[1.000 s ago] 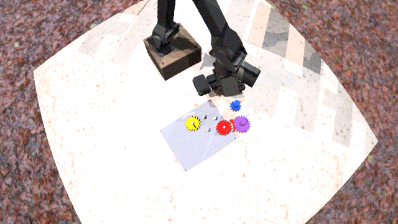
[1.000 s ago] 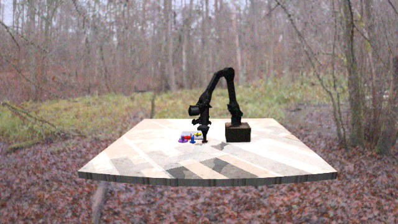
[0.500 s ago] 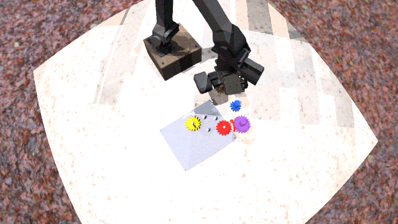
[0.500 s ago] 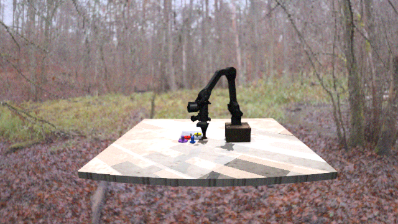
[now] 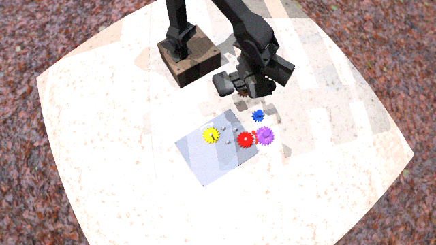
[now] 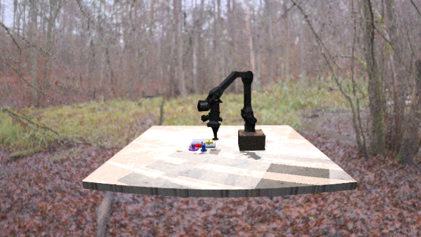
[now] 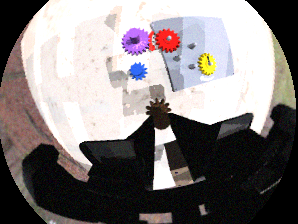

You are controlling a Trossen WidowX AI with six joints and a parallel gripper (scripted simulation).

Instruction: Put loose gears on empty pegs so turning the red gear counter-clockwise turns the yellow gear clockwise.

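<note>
Right now the red gear is 11 cm ahead of my gripper tip, 8 cm to the right of it and 8 cm below it. From my gripper tip the other things lie so: small brown gear (1 cm below); small blue gear (8 cm below, 7 cm ahead); purple gear (14 cm ahead, 8 cm below, 2 cm to the right).
</note>
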